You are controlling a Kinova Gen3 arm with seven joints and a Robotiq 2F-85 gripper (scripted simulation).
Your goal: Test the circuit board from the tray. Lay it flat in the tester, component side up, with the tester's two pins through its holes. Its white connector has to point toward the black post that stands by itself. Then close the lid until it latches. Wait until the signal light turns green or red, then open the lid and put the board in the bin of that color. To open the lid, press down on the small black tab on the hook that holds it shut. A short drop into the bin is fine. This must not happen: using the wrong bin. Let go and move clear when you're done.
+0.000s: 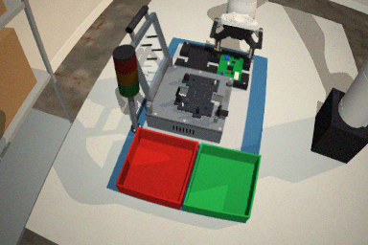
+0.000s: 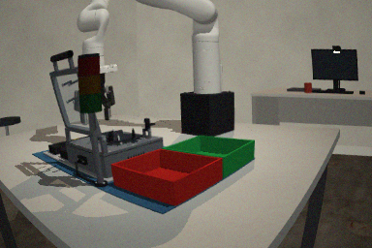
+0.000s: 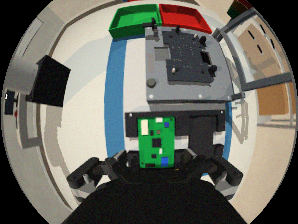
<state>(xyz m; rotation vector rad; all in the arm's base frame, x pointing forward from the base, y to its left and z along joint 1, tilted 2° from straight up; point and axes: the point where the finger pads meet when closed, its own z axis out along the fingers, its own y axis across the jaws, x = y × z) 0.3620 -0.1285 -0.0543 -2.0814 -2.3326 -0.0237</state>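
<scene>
Now: the green circuit board 60 mm below my hand. Also, from my hand: tester lid: 170 mm ahead, 190 mm to the left, 100 mm above; green bin: 90 mm behind, 370 mm to the left, 70 mm below; red bin: 60 mm ahead, 380 mm to the left, 70 mm below.
</scene>
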